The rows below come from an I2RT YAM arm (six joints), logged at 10 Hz.
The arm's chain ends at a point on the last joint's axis. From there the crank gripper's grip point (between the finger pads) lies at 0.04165 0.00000 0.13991 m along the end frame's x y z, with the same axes.
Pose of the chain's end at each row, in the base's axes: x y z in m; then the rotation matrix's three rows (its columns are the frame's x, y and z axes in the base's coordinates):
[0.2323 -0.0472 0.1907], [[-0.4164 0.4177 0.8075], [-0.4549 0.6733 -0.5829], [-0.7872 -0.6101 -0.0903]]
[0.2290 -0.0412 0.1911], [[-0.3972 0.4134 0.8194], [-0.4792 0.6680 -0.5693], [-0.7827 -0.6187 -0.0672]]
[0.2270 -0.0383 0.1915], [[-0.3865 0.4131 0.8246], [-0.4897 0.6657 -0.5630], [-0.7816 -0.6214 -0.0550]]
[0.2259 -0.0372 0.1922], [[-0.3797 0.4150 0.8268], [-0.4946 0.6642 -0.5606], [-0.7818 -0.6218 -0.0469]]
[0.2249 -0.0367 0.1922], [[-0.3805 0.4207 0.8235], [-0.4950 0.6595 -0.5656], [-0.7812 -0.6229 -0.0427]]
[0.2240 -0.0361 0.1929], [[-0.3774 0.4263 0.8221], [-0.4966 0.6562 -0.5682], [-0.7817 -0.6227 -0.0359]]
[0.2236 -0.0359 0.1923], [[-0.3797 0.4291 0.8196], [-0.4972 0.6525 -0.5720], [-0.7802 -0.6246 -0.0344]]
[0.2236 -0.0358 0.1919], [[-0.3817 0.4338 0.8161], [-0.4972 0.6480 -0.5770], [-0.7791 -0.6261 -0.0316]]
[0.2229 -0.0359 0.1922], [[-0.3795 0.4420 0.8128], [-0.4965 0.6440 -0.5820], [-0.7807 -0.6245 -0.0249]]
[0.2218 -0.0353 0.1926], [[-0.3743 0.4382 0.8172], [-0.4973 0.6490 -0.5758], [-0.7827 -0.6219 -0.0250]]
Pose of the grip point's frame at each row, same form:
[0.3279 -0.1477 0.1453], [[-0.4164 0.4177 0.8075], [-0.4549 0.6733 -0.5829], [-0.7872 -0.6101 -0.0903]]
[0.3271 -0.1408 0.1491], [[-0.3972 0.4134 0.8194], [-0.4792 0.6680 -0.5693], [-0.7827 -0.6187 -0.0672]]
[0.3263 -0.1375 0.1513], [[-0.3865 0.4131 0.8246], [-0.4897 0.6657 -0.5630], [-0.7816 -0.6214 -0.0550]]
[0.3258 -0.1362 0.1531], [[-0.3797 0.4150 0.8268], [-0.4946 0.6642 -0.5606], [-0.7818 -0.6218 -0.0469]]
[0.3243 -0.1364 0.1537], [[-0.3805 0.4207 0.8235], [-0.4950 0.6595 -0.5656], [-0.7812 -0.6229 -0.0427]]
[0.3233 -0.1363 0.1553], [[-0.3774 0.4263 0.8221], [-0.4966 0.6562 -0.5682], [-0.7817 -0.6227 -0.0359]]
[0.3225 -0.1366 0.1550], [[-0.3797 0.4291 0.8196], [-0.4972 0.6525 -0.5720], [-0.7802 -0.6246 -0.0344]]
[0.3219 -0.1372 0.1550], [[-0.3817 0.4338 0.8161], [-0.4972 0.6480 -0.5770], [-0.7791 -0.6261 -0.0316]]
[0.3208 -0.1380 0.1562], [[-0.3795 0.4420 0.8128], [-0.4965 0.6440 -0.5820], [-0.7807 -0.6245 -0.0249]]
[0.3205 -0.1366 0.1565], [[-0.3743 0.4382 0.8172], [-0.4973 0.6490 -0.5758], [-0.7827 -0.6219 -0.0250]]

